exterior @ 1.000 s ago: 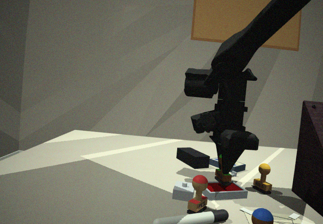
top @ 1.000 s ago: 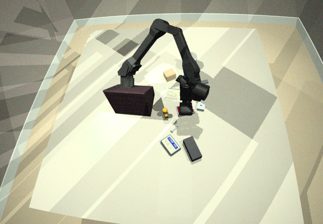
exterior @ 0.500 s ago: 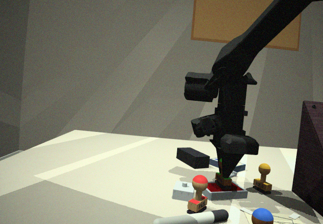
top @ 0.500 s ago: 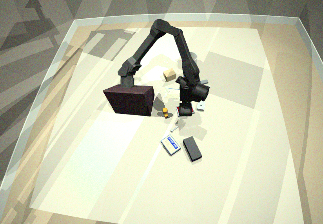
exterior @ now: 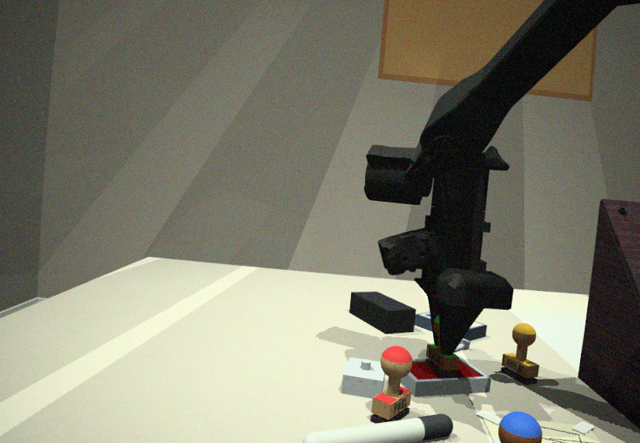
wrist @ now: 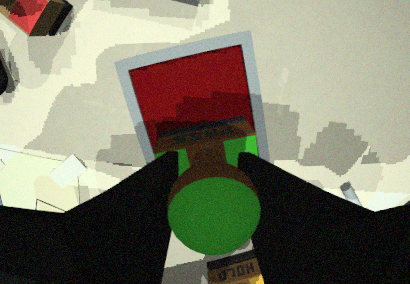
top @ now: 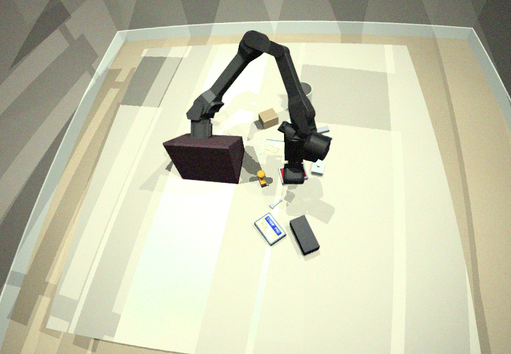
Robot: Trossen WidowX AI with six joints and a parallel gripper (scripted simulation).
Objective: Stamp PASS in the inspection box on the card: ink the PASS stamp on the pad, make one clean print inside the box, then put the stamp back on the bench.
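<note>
Right now the green-knobbed stamp is right at my gripper tip. Also, from my gripper tip: grey block (90 mm ahead, 30 mm to the left, 20 mm below); yellow stamp (100 mm behind, 30 mm to the right, 20 mm below); red ink pad (30 mm below).
</note>
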